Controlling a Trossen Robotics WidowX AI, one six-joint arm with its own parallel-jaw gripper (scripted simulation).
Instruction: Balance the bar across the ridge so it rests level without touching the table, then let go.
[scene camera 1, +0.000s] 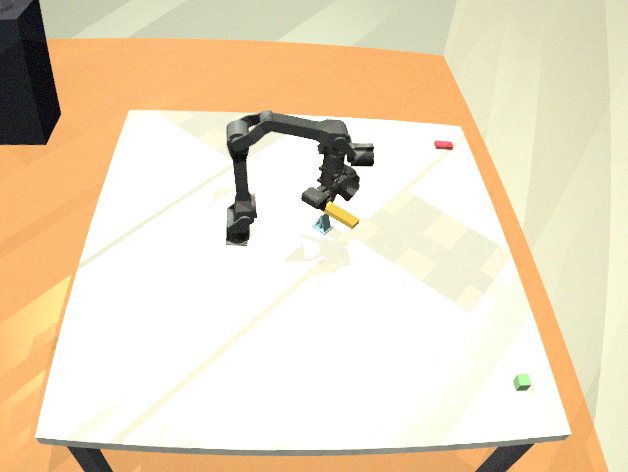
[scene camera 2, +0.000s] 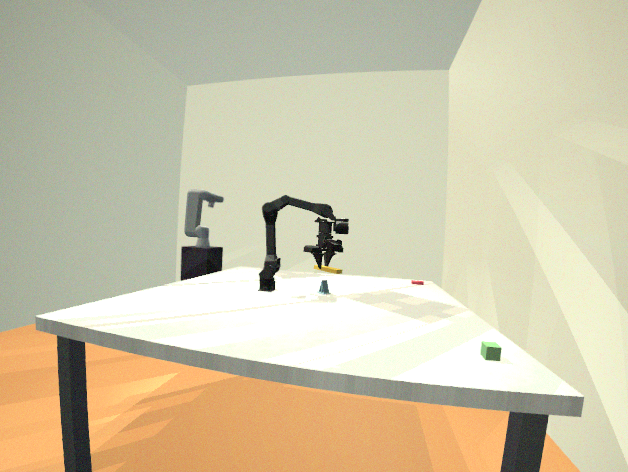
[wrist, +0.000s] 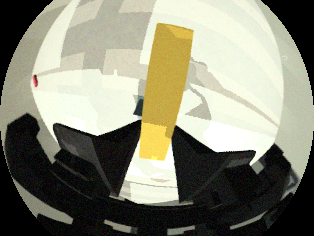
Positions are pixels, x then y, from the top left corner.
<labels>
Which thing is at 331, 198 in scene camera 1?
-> My gripper.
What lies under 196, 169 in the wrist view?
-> My gripper.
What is my gripper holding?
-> A yellow bar.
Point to my gripper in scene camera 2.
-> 323, 268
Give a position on a yellow bar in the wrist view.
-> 169, 60
</labels>
